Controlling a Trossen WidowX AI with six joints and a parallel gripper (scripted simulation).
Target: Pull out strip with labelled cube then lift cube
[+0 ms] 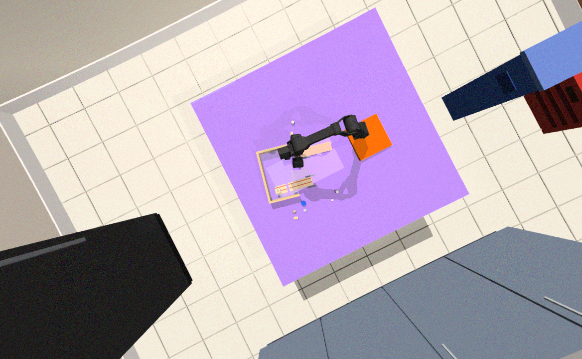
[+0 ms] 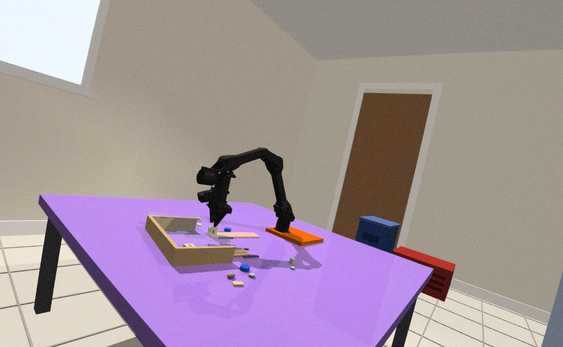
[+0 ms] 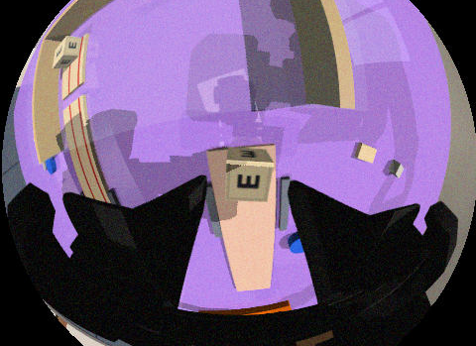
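Now: gripper tip 110 mm past the tan strip and 40 mm above it.
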